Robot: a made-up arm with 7 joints.
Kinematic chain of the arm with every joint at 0, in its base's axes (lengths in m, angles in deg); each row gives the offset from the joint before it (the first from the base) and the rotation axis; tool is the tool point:
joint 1: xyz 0 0 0.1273 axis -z
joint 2: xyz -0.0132 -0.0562 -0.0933 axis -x
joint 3: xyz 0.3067 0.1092 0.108 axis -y
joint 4: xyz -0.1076 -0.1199 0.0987 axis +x
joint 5: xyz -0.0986 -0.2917 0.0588 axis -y
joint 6: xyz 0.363 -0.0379 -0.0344 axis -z
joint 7: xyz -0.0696 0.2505 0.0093 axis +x
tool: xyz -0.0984 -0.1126 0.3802
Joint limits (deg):
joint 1: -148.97..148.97
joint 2: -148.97..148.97
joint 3: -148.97..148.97
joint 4: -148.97..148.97
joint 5: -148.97..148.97
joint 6: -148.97..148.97
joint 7: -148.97..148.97
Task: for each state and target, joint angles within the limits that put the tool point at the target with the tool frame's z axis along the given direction. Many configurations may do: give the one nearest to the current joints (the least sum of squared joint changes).
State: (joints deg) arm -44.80 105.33 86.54 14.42 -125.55 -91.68 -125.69
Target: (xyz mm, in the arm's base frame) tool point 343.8 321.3 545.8 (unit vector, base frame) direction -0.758 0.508 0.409
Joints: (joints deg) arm -19.46 99.41 99.12 42.25 -145.76 -95.51 -98.31
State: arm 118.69 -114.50 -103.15 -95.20 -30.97 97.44 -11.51
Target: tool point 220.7 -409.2 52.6 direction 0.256 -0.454 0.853
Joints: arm 98.42 -118.64 -110.42 -41.03 -41.00 101.47 11.01
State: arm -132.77 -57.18 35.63 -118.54 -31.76 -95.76 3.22
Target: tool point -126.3 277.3 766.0 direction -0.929 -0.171 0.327
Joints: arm -123.87 -49.44 17.12 -125.09 -22.25 -99.96 -9.20
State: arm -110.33 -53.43 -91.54 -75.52 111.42 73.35 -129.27
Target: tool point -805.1 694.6 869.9 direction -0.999 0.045 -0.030
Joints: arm -113.36 -30.67 -83.45 -67.70 107.79 95.62 -139.80
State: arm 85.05 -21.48 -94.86 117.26 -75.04 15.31 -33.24
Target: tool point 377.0 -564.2 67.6 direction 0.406 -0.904 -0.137
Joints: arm 61.34 12.98 -63.06 91.30 -58.29 19.23 -59.42
